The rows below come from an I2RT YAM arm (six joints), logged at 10 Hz.
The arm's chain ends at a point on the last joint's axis. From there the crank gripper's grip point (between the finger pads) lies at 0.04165 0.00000 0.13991 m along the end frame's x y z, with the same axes.
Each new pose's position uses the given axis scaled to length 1; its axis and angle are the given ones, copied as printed.
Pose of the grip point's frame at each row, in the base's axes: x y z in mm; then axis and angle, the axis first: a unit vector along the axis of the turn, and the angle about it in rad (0 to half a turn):
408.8, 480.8, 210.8, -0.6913, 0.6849, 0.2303, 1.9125
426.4, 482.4, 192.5, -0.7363, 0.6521, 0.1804, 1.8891
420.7, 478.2, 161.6, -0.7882, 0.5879, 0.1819, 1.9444
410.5, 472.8, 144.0, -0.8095, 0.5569, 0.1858, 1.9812
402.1, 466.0, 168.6, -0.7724, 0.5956, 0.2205, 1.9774
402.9, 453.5, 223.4, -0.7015, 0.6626, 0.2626, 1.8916
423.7, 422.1, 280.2, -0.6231, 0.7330, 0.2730, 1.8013
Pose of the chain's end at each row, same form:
335.6, 377.5, 283.5, -0.6913, 0.6849, 0.2303, 1.9125
347.5, 382.1, 263.4, -0.7363, 0.6521, 0.1804, 1.8891
351.4, 374.4, 237.3, -0.7882, 0.5879, 0.1819, 1.9444
346.9, 367.9, 223.1, -0.8095, 0.5569, 0.1858, 1.9812
340.6, 359.4, 247.1, -0.7724, 0.5956, 0.2205, 1.9774
335.0, 343.4, 291.1, -0.7015, 0.6626, 0.2626, 1.8916
342.7, 315.1, 337.8, -0.6231, 0.7330, 0.2730, 1.8013

